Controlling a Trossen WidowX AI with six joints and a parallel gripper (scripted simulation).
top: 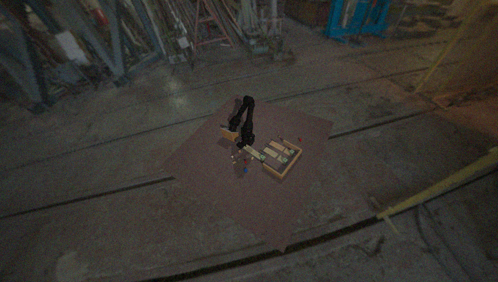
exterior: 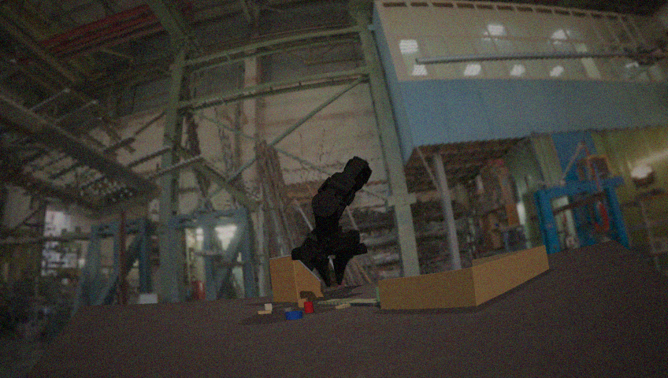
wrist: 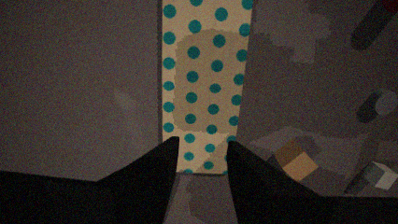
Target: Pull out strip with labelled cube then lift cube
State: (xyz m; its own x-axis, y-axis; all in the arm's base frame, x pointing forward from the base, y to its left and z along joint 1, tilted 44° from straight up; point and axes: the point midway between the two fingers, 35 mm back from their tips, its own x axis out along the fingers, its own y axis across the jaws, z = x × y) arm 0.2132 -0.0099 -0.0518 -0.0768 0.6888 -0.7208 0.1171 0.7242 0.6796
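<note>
Right now my gripper tip is 210 mm short of the pale plain strip, 80 mm to the right of it and 40 mm above it. The rest, counted from my gripper tip: blue piece 200 mm to the right, 130 mm ahead, 40 mm below; cream piece 160 mm to the right, 60 mm behind, 40 mm below.
</note>
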